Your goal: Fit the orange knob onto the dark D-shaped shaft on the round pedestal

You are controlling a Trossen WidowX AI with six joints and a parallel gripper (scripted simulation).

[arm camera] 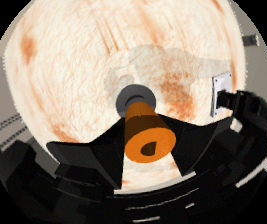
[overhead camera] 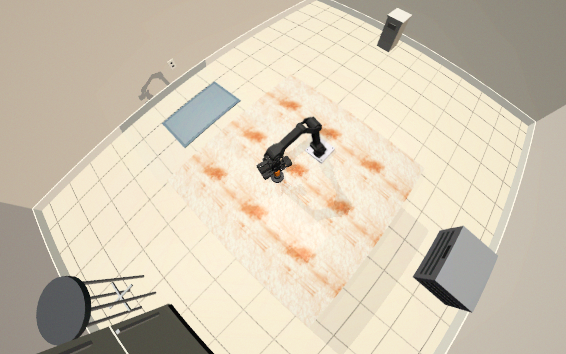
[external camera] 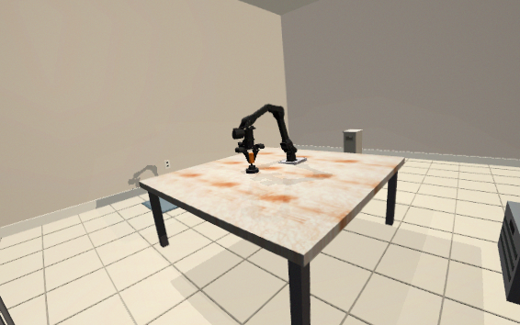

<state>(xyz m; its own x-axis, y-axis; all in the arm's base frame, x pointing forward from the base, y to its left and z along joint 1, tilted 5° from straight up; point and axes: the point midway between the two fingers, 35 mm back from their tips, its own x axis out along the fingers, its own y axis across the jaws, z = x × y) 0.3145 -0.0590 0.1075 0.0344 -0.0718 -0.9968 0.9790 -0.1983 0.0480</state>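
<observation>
Right now the orange knob is 20 mm above my gripper tip. Round my gripper tip: dark round pedestal (40 mm below).
</observation>
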